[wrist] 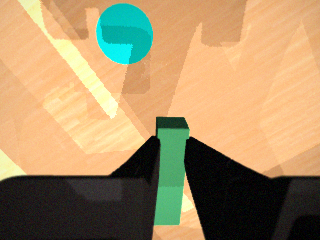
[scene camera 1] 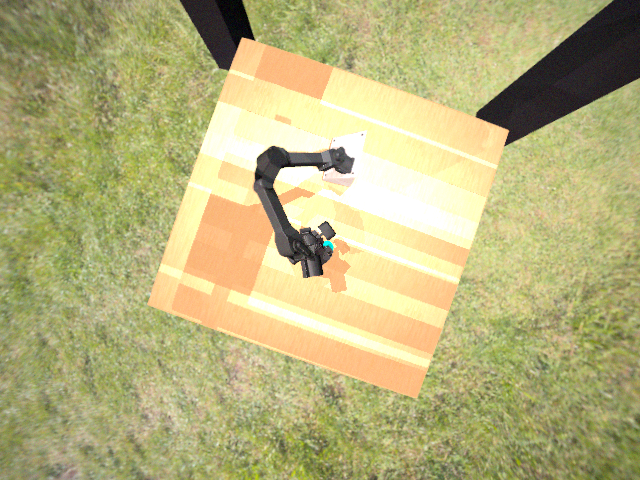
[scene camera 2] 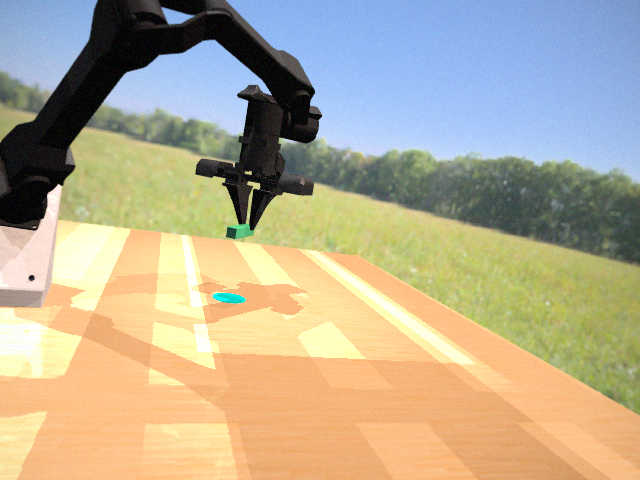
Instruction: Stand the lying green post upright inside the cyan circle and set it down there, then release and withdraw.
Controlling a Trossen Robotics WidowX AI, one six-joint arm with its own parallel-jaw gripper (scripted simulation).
Labels:
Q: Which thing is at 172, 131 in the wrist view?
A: A green post.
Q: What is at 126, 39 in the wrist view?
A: A cyan circle.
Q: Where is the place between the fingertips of my gripper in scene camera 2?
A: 246, 229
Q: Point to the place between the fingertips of my gripper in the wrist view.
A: At 170, 143

